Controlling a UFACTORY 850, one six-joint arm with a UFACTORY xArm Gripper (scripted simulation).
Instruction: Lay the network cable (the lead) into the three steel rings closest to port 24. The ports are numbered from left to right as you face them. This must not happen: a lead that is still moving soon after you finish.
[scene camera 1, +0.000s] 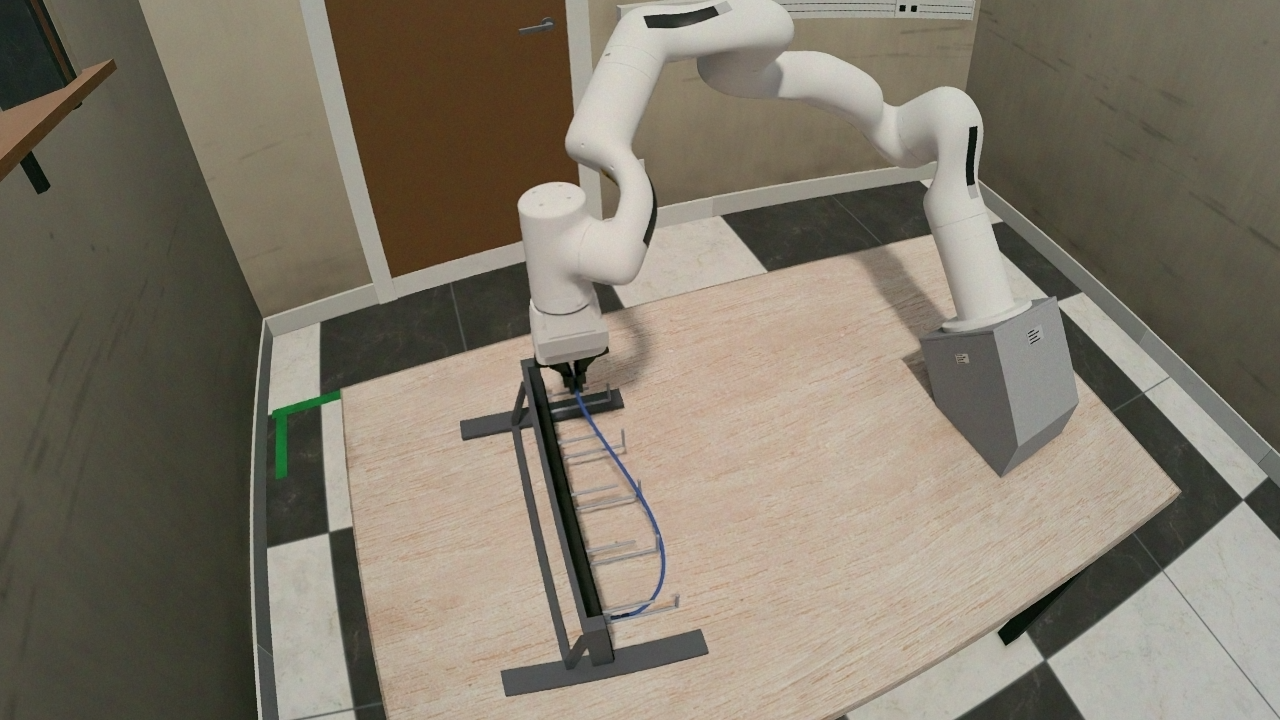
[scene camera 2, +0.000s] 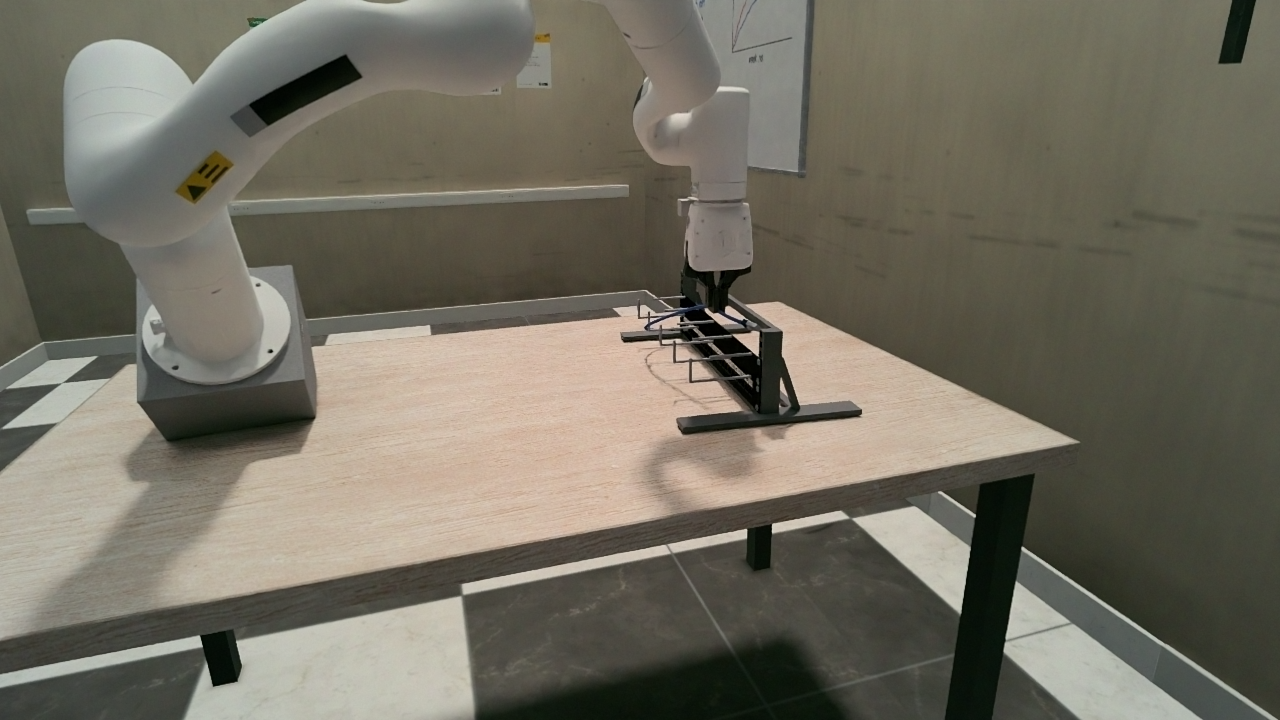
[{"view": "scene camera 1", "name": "my gripper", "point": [575, 387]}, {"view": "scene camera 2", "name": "my gripper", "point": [716, 311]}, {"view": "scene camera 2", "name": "dark patch-panel rack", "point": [755, 379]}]
